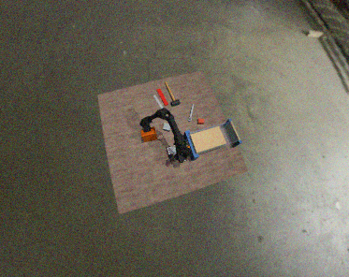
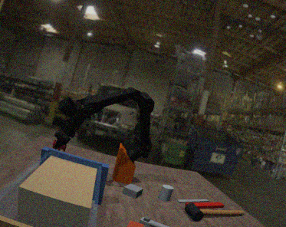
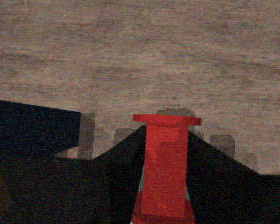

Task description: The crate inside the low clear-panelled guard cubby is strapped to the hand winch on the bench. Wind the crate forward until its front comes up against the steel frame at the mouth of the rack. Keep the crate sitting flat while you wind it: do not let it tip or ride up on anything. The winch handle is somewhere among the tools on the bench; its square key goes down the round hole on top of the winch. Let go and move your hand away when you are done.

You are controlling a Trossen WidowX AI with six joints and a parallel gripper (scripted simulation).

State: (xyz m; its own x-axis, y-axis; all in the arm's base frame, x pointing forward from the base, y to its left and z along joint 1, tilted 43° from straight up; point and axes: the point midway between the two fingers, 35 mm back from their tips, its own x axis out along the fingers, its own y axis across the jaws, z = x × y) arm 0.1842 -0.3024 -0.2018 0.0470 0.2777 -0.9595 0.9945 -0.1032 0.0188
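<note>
Now: gripper tip 10 mm past the winch handle, 50 mm to the right of it and 30 mm above it. From my gripper tip the other things lie so: blue steel frame 140 mm ahead, 110 mm to the left, 30 mm below; winch 40 mm behind, 110 mm to the left, 100 mm below; red knob 20 mm to the left.
</note>
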